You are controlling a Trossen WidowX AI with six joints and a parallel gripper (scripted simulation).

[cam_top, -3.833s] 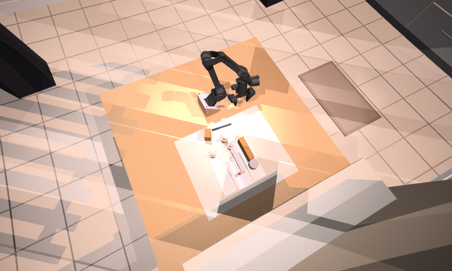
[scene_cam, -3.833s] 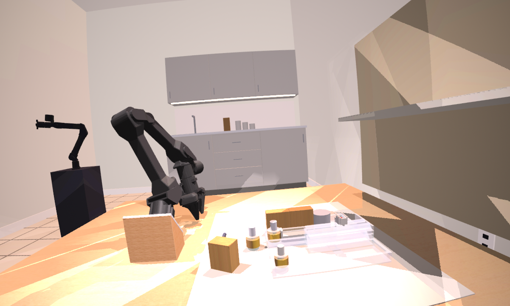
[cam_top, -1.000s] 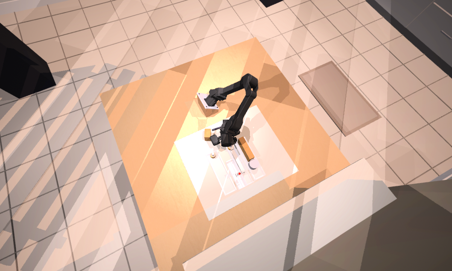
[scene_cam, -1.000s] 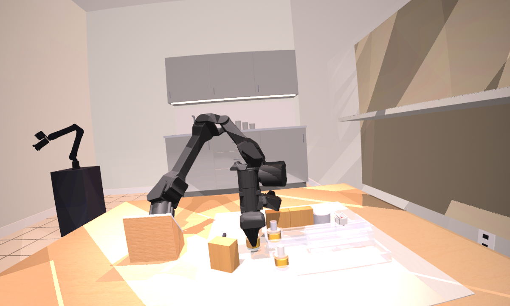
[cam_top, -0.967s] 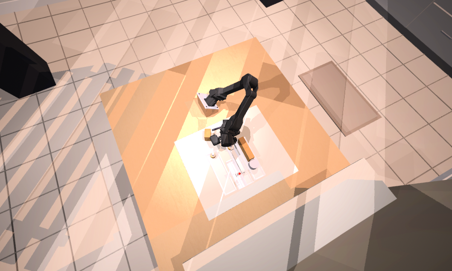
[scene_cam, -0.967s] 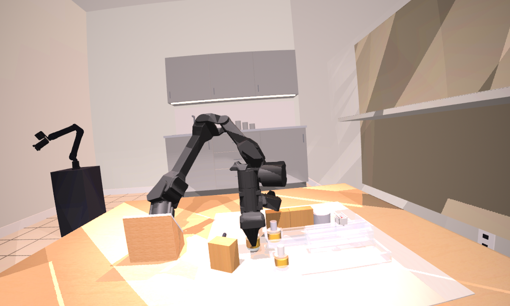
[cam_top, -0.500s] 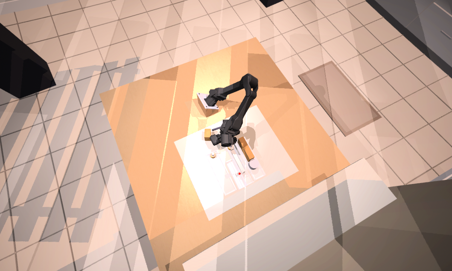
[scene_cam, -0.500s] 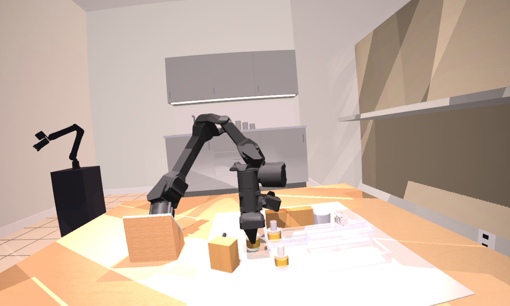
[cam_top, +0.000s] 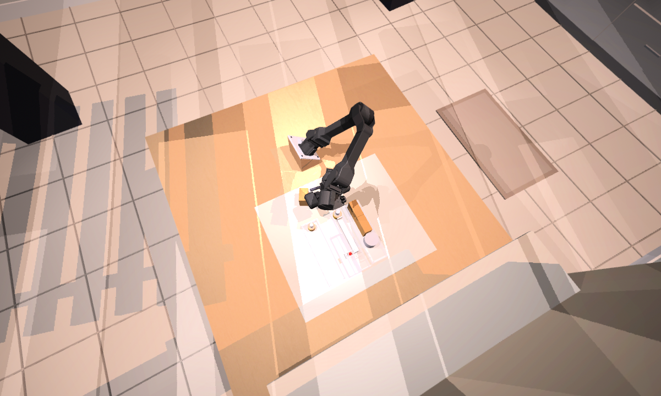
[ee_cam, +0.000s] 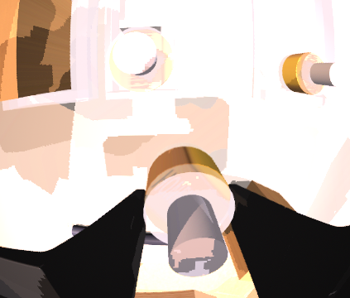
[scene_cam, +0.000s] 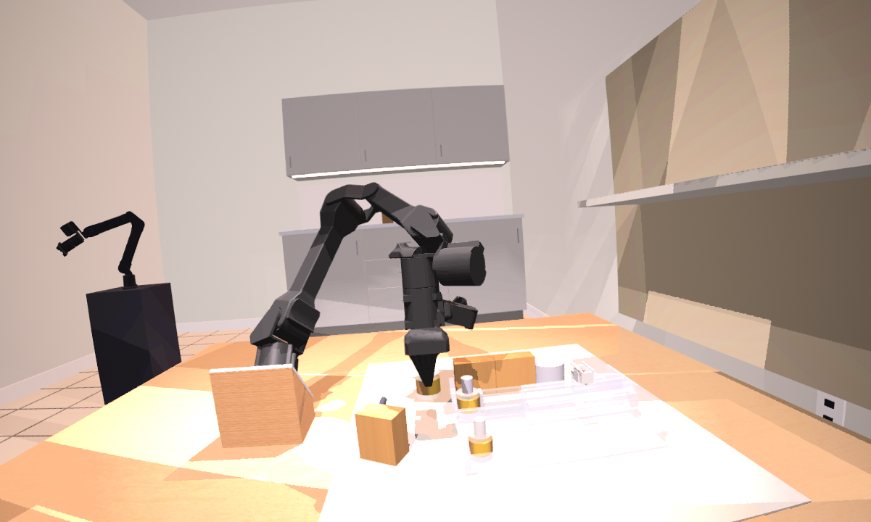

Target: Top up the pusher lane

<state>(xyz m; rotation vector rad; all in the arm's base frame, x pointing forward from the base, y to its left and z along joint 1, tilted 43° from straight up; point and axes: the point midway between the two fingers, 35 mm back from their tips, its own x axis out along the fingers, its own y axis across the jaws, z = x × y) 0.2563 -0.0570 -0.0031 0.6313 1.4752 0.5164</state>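
The dark rod is 90 mm behind my gripper tip, 70 mm below it and 40 mm to the left of it. Round my gripper tip: grey cylinder: 240 mm ahead, 80 mm to the left, 50 mm below; then small wooden block: 80 mm behind, 70 mm to the right, 40 mm below; then clear lane: 210 mm ahead, 60 mm below, 20 mm to the right.
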